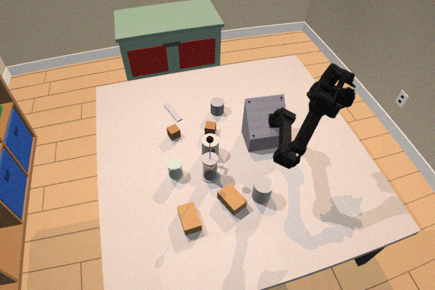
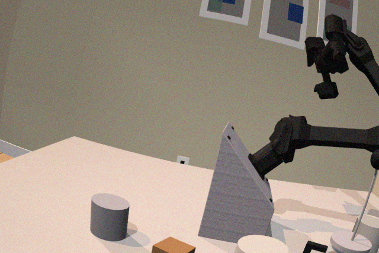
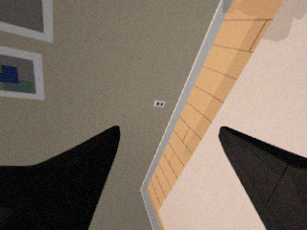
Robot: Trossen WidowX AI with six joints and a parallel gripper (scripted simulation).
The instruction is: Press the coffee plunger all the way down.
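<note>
My gripper tip is 560 mm short of the coffee press, 30 mm to the right of it and 260 mm above it. Also, from my gripper tip: grey cylinder: 480 mm ahead, 350 mm to the right, 350 mm below; then pale green cylinder: 720 mm ahead, 20 mm to the left, 350 mm below.
</note>
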